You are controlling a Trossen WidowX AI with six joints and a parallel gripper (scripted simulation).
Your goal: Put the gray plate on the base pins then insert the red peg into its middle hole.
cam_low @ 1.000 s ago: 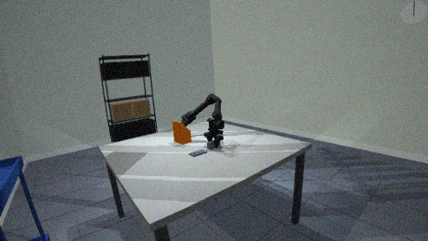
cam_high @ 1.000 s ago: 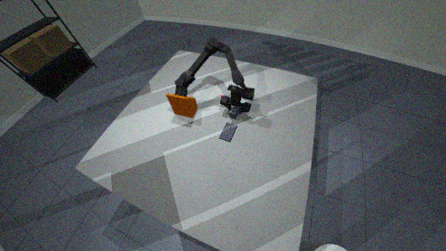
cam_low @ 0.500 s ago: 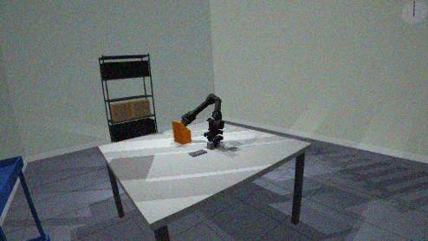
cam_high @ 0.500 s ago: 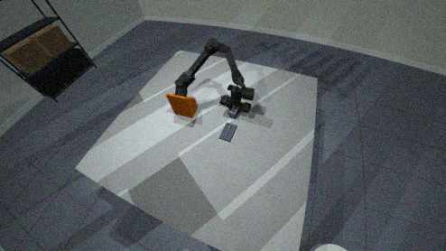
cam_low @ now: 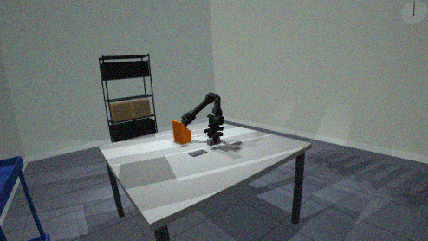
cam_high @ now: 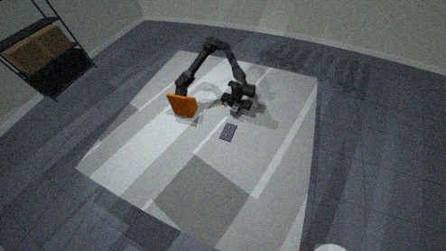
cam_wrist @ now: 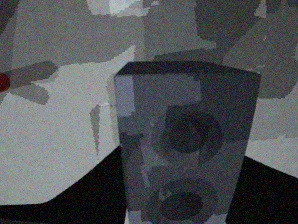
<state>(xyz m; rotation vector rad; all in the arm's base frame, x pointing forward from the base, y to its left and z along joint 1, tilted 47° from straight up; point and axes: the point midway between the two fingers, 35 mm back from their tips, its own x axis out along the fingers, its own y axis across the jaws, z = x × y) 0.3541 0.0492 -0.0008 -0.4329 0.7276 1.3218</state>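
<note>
My gripper tip is now 15 cm to the left of the base, 3 cm above it and 2 cm past it. Also, from my gripper tip: gray plate 3 cm above; then red peg 11 cm behind, 6 cm to the left.
</note>
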